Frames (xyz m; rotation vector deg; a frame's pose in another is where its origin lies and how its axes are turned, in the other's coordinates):
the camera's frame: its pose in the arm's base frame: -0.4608 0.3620 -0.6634 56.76 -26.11 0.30
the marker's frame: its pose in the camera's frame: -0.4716 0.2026 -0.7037 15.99 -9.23 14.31
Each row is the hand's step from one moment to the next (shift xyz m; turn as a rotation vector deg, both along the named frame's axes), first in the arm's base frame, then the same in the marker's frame.
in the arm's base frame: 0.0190 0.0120 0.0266 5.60 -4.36 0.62
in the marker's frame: 0.0281 0.0148 -0.0142 5.56 -4.08 1.80
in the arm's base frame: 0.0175 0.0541 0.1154 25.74 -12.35 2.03
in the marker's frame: 0.0729 0.0991 -0.0376 23.32 -16.55 1.19
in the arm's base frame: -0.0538 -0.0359 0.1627 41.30 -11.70 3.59
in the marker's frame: 0.0689 0.1398 0.0797 35.82 -23.31 -5.37
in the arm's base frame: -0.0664 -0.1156 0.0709 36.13 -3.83 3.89
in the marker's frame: 0.0201 0.0468 0.1421 30.38 -17.46 -10.36
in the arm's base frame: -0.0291 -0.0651 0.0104 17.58 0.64 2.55
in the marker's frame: -0.0009 -0.0006 0.0721 14.63 -7.07 -7.20
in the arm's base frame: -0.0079 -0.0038 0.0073 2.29 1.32 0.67
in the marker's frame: -0.0005 0.0084 0.0077 1.84 -0.21 -2.00
